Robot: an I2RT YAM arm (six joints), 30 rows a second.
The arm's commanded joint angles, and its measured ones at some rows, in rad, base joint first. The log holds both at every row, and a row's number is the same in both.
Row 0, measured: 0.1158 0.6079 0.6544 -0.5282 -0.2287 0.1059
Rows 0 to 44, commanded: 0.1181 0.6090 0.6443 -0.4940 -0.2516 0.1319; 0.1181 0.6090 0.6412 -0.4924 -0.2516 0.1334; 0.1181 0.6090 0.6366 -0.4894 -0.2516 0.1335; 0.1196 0.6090 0.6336 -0.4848 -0.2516 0.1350; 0.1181 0.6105 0.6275 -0.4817 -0.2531 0.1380; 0.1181 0.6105 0.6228 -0.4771 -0.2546 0.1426; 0.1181 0.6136 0.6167 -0.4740 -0.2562 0.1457; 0.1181 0.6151 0.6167 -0.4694 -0.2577 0.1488; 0.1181 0.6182 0.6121 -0.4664 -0.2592 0.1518; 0.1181 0.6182 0.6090 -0.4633 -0.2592 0.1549; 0.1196 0.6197 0.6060 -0.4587 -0.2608 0.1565; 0.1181 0.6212 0.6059 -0.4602 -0.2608 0.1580; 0.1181 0.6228 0.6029 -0.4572 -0.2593 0.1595; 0.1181 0.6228 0.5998 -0.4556 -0.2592 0.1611; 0.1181 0.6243 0.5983 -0.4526 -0.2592 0.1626; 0.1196 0.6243 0.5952 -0.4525 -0.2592 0.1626; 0.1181 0.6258 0.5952 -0.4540 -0.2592 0.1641; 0.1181 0.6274 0.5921 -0.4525 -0.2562 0.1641; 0.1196 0.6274 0.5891 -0.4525 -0.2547 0.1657; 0.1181 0.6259 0.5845 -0.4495 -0.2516 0.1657; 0.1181 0.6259 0.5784 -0.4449 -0.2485 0.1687; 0.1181 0.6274 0.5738 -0.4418 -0.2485 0.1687; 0.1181 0.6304 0.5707 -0.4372 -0.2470 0.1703; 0.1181 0.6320 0.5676 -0.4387 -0.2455 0.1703; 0.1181 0.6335 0.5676 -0.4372 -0.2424 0.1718; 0.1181 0.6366 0.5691 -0.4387 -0.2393 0.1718; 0.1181 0.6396 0.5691 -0.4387 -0.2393 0.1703; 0.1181 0.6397 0.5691 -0.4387 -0.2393 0.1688; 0.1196 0.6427 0.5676 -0.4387 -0.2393 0.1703; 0.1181 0.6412 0.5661 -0.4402 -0.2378 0.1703; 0.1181 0.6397 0.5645 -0.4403 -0.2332 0.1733; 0.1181 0.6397 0.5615 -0.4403 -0.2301 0.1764; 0.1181 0.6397 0.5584 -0.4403 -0.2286 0.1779; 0.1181 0.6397 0.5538 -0.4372 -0.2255 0.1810; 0.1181 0.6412 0.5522 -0.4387 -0.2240 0.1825; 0.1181 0.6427 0.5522 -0.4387 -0.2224 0.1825; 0.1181 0.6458 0.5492 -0.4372 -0.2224 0.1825; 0.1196 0.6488 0.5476 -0.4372 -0.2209 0.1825; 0.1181 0.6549 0.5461 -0.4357 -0.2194 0.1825; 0.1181 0.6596 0.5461 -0.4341 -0.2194 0.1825; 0.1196 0.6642 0.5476 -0.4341 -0.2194 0.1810; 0.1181 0.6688 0.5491 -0.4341 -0.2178 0.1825; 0.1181 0.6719 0.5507 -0.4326 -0.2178 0.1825; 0.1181 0.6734 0.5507 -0.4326 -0.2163 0.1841; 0.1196 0.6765 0.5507 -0.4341 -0.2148 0.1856
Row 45, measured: 0.1158 0.6693 0.5491 -0.4572 -0.2287 0.1688
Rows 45 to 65, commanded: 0.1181 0.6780 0.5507 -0.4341 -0.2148 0.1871; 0.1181 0.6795 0.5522 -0.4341 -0.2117 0.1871; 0.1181 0.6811 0.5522 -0.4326 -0.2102 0.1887; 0.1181 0.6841 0.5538 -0.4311 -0.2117 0.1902; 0.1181 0.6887 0.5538 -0.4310 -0.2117 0.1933; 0.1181 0.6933 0.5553 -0.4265 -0.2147 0.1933; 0.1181 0.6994 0.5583 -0.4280 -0.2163 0.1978; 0.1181 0.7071 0.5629 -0.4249 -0.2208 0.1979; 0.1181 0.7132 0.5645 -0.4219 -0.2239 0.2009; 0.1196 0.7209 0.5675 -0.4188 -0.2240 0.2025; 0.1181 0.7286 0.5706 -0.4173 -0.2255 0.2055; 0.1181 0.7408 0.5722 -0.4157 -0.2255 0.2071; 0.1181 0.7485 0.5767 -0.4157 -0.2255 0.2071; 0.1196 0.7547 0.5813 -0.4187 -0.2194 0.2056; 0.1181 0.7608 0.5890 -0.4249 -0.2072 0.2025; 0.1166 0.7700 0.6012 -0.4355 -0.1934 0.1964; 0.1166 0.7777 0.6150 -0.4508 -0.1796 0.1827; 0.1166 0.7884 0.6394 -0.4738 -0.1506 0.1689; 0.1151 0.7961 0.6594 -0.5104 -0.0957 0.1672; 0.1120 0.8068 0.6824 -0.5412 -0.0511 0.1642; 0.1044 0.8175 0.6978 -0.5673 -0.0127 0.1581
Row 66, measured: 0.1154 0.7948 0.5896 -0.4866 -0.1654 0.1787
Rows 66 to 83, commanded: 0.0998 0.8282 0.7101 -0.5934 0.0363 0.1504; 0.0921 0.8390 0.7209 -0.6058 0.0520 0.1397; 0.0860 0.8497 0.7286 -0.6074 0.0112 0.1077; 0.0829 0.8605 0.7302 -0.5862 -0.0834 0.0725; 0.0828 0.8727 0.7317 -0.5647 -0.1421 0.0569; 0.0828 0.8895 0.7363 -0.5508 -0.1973 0.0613; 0.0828 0.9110 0.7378 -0.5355 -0.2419 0.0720; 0.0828 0.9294 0.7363 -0.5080 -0.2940 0.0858; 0.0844 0.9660 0.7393 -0.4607 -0.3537 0.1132; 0.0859 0.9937 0.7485 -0.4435 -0.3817 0.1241; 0.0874 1.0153 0.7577 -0.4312 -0.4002 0.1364; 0.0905 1.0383 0.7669 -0.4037 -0.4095 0.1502; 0.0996 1.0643 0.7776 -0.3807 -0.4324 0.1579; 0.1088 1.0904 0.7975 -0.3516 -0.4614 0.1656; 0.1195 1.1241 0.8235 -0.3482 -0.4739 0.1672; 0.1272 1.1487 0.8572 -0.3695 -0.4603 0.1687; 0.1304 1.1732 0.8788 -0.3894 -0.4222 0.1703; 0.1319 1.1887 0.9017 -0.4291 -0.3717 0.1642
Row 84, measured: 0.1116 1.1332 0.7784 -0.4397 -0.3798 0.1444
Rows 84 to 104, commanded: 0.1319 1.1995 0.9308 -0.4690 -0.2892 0.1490; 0.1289 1.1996 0.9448 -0.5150 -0.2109 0.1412; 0.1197 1.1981 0.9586 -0.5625 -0.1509 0.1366; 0.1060 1.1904 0.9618 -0.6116 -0.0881 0.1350; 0.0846 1.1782 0.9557 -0.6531 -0.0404 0.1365; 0.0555 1.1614 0.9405 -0.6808 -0.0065 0.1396; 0.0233 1.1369 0.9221 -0.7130 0.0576 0.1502; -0.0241 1.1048 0.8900 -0.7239 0.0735 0.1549; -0.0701 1.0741 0.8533 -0.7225 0.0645 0.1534; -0.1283 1.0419 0.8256 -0.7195 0.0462 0.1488; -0.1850 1.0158 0.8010 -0.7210 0.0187 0.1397; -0.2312 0.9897 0.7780 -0.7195 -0.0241 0.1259; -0.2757 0.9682 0.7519 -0.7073 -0.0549 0.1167; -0.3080 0.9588 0.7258 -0.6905 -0.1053 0.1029; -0.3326 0.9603 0.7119 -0.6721 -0.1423 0.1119; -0.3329 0.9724 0.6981 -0.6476 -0.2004 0.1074; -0.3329 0.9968 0.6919 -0.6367 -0.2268 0.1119; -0.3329 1.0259 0.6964 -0.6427 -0.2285 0.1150; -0.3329 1.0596 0.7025 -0.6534 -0.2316 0.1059; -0.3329 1.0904 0.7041 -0.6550 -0.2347 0.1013; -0.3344 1.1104 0.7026 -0.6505 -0.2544 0.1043
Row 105, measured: -0.3286 1.0317 0.7002 -0.6521 -0.1566 0.1215
